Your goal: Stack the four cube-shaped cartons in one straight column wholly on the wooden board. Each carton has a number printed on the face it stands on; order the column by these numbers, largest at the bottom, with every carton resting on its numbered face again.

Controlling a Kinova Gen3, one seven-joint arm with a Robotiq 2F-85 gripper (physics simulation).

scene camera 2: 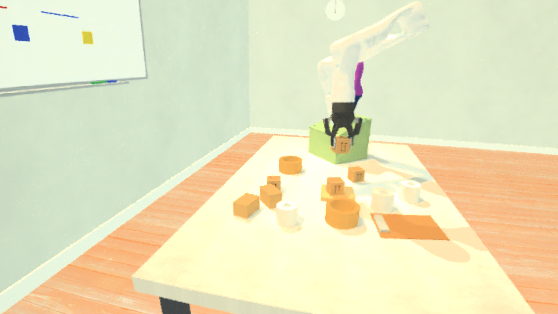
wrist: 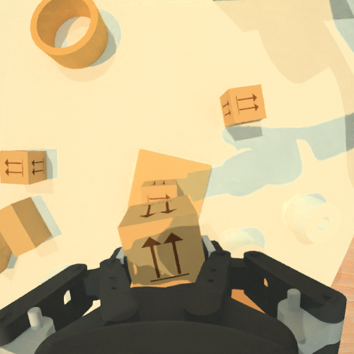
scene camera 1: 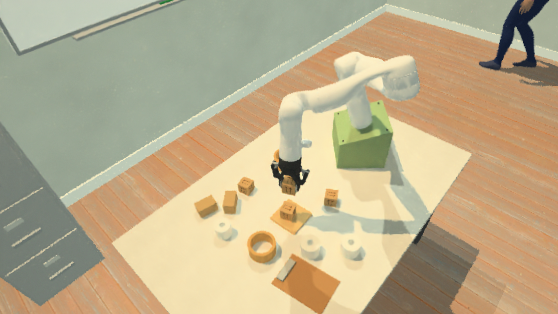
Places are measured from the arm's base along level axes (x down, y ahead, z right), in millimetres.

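Where they show: gripper, between the fingertips: (scene camera 2: 341, 147) (scene camera 1: 289, 188); arm's base, origin of its link: (scene camera 1: 361, 121).
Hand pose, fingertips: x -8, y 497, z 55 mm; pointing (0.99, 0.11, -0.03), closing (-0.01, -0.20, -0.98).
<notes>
Things, the pixels of their top centre, and the offset from my fingertips.
- cube-shaped carton, centre of its top: (scene camera 1: 290, 180) (scene camera 2: 340, 137) dx -33, dy -12, dz +4 mm
- second carton, centre of its top: (scene camera 2: 335, 179) (scene camera 1: 287, 207) dx +123, dy -4, dz +10 mm
- wooden board, centre of its top: (scene camera 2: 337, 191) (scene camera 1: 291, 215) dx +173, dy -9, dz -1 mm
- third carton, centre of its top: (scene camera 1: 331, 193) (scene camera 2: 356, 168) dx +135, dy -163, dz -96 mm
- fourth carton, centre of its top: (scene camera 2: 273, 178) (scene camera 1: 245, 182) dx +135, dy -24, dz +238 mm
- orange ring, centre of its top: (scene camera 2: 343, 205) (scene camera 1: 261, 243) dx +132, dy +174, dz +7 mm
- brown clipboard, centre of its top: (scene camera 2: 408, 222) (scene camera 1: 305, 281) dx +173, dy +192, dz -191 mm
My gripper (scene camera 1: 290, 183) (scene camera 2: 342, 142) (wrist: 167, 249) is shut on a cube-shaped carton (scene camera 1: 288, 186) (scene camera 2: 342, 146) (wrist: 162, 250), held upright with its arrows up, in the air above the table. A second carton (scene camera 1: 287, 210) (scene camera 2: 335, 186) (wrist: 159, 191) stands on the wooden board (scene camera 1: 296, 226) (scene camera 2: 350, 194) (wrist: 150, 165); the held carton partly covers it in the wrist view. A third carton (scene camera 1: 330, 197) (scene camera 2: 356, 174) (wrist: 244, 105) stands on the table right of the board. The fourth carton (scene camera 1: 245, 186) (scene camera 2: 273, 181) (wrist: 22, 167) stands left of the board. The numbered faces do not show.
Two plain boxes (scene camera 1: 206, 206) (scene camera 1: 230, 202) lie left of the board. One orange ring (scene camera 1: 262, 256) (scene camera 2: 342, 217) stands in front of it, another (scene camera 2: 290, 166) (wrist: 82, 59) farther back. Several white rolls (scene camera 1: 223, 231) (scene camera 1: 311, 250) (scene camera 1: 351, 249) and a brown clipboard (scene camera 1: 312, 285) are nearby.
</notes>
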